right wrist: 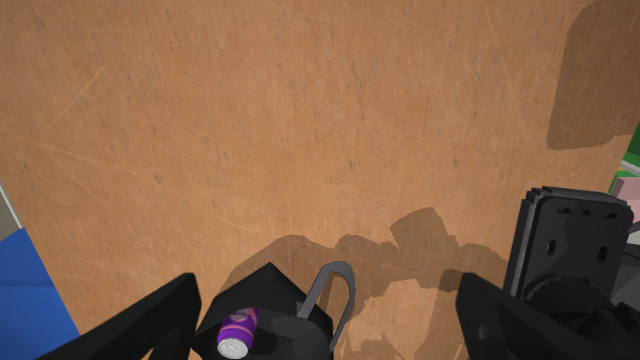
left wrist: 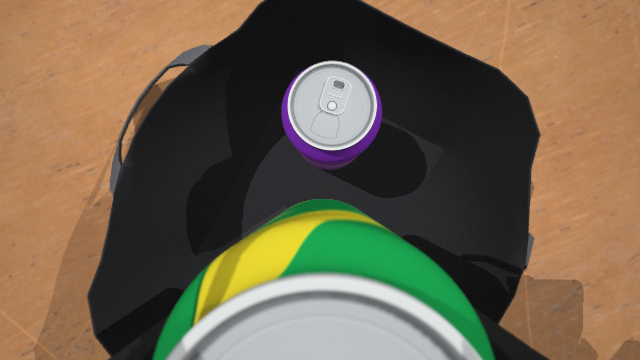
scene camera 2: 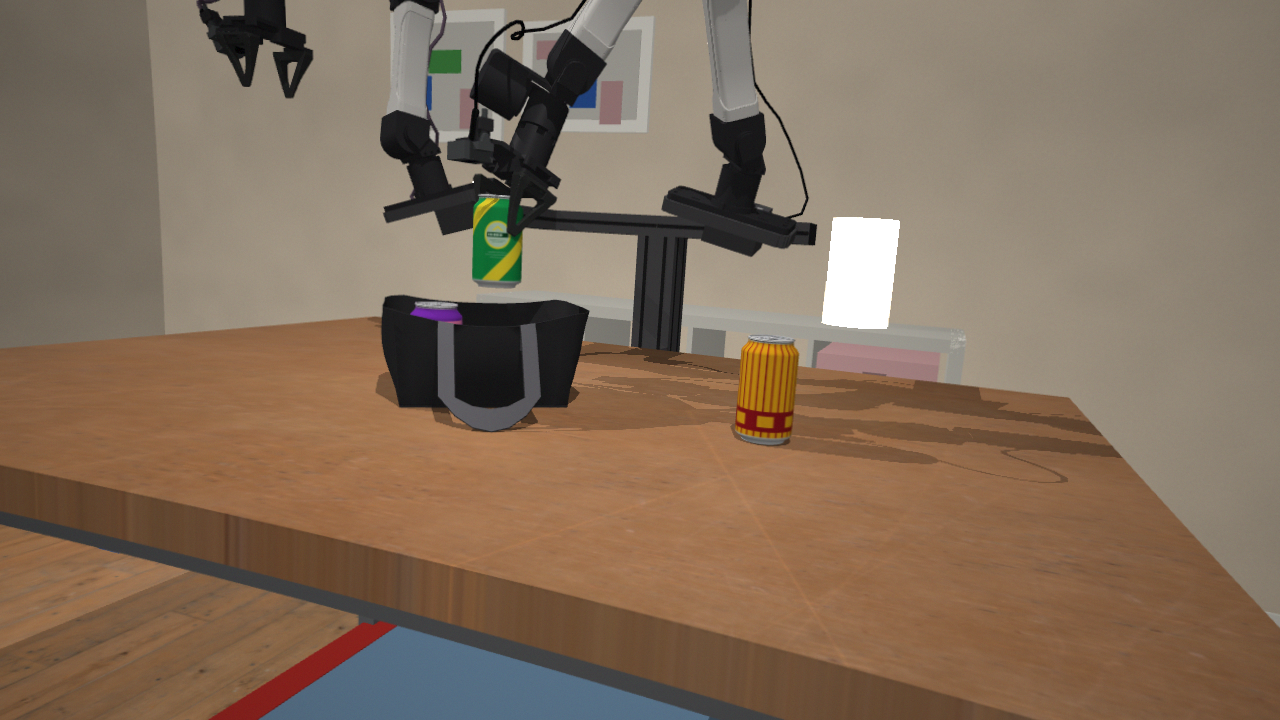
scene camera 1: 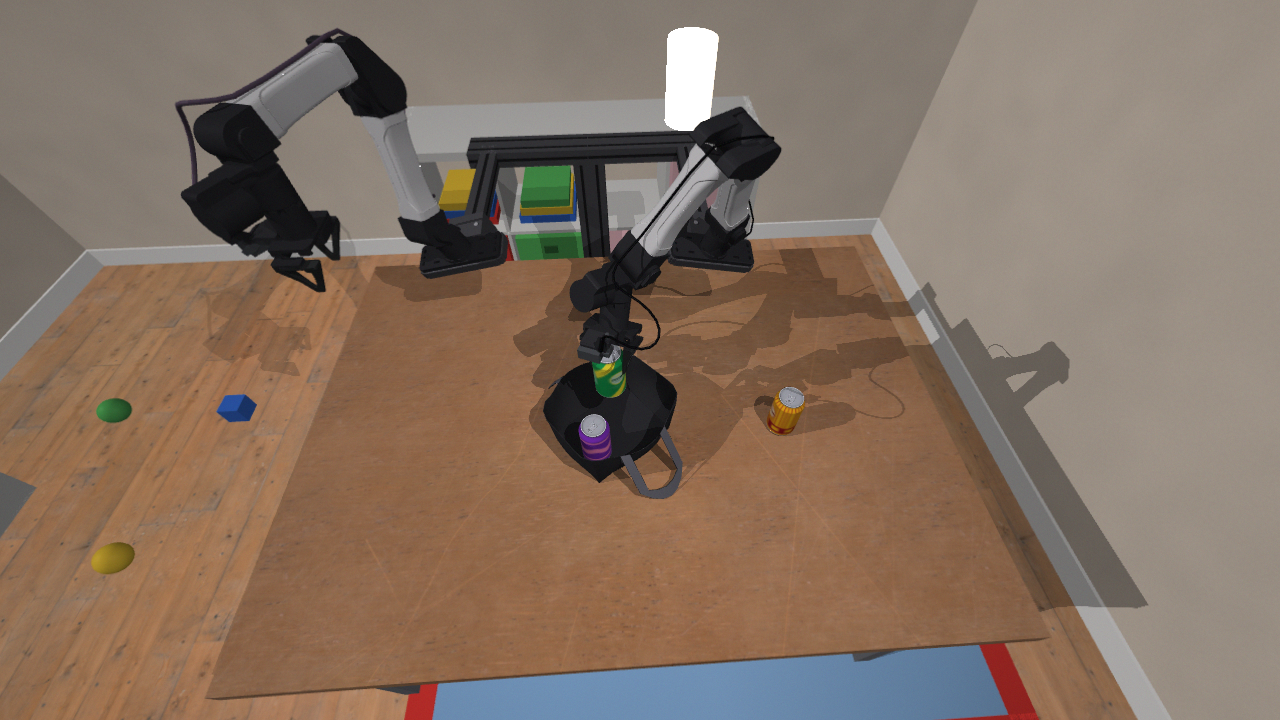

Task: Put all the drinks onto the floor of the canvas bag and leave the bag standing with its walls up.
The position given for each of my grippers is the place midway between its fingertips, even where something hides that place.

I see my left gripper (scene camera 2: 495, 233), my right gripper (scene camera 2: 268, 92) and a black canvas bag (scene camera 2: 519, 354).
The black canvas bag is seen too in the left wrist view (left wrist: 471, 217) and in scene camera 1 (scene camera 1: 575, 393). My left gripper is seen too in the left wrist view (left wrist: 322, 306) and in scene camera 1 (scene camera 1: 608, 368). My right gripper also shows in the right wrist view (right wrist: 327, 288) and in scene camera 1 (scene camera 1: 329, 275).
